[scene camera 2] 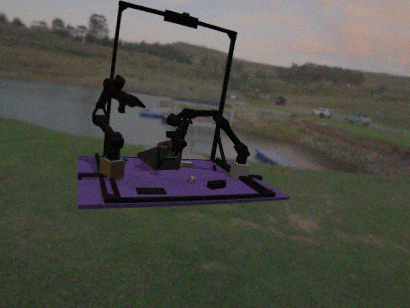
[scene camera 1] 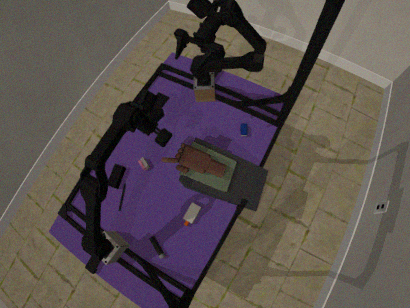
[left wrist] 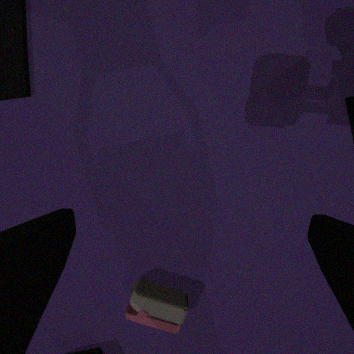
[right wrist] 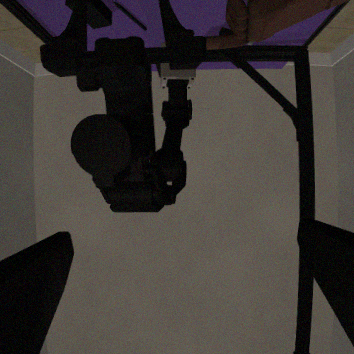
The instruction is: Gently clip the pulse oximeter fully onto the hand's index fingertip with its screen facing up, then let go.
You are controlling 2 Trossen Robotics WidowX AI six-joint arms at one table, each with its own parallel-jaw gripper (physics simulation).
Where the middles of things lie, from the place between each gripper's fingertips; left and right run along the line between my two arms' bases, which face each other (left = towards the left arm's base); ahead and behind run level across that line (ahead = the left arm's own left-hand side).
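Dark block [scene camera 1: 248,180]: 210 mm to the left of my right hand, 240 mm behind, 370 mm below.
My left gripper: 12 cm above the block, 32 cm past, 2 cm to the right.
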